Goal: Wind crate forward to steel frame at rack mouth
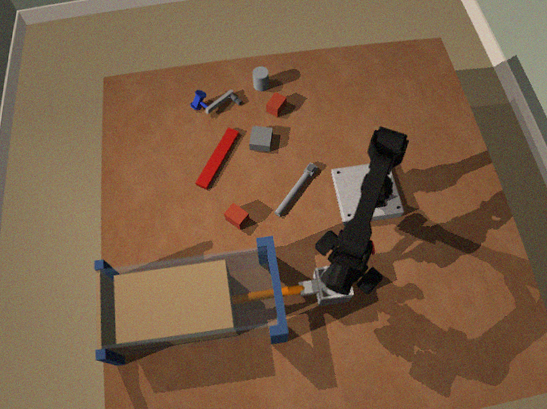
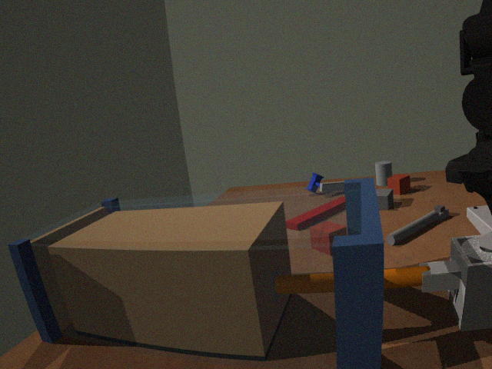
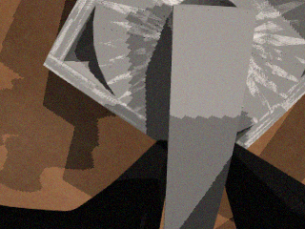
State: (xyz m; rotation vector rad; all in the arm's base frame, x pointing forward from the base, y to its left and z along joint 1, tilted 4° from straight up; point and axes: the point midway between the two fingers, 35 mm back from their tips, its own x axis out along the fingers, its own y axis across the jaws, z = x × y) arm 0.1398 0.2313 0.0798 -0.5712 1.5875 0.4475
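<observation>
My gripper tip is now 1 cm past the winch handle, 1 cm to the left of it and 2 cm below it. Round my gripper tip: red knob (4 cm behind, 3 cm to the right, 5 cm above); grey winch (2 cm ahead, 2 cm to the left, 6 cm below); blue frame (20 cm ahead, 3 cm to the left, 2 cm above).
</observation>
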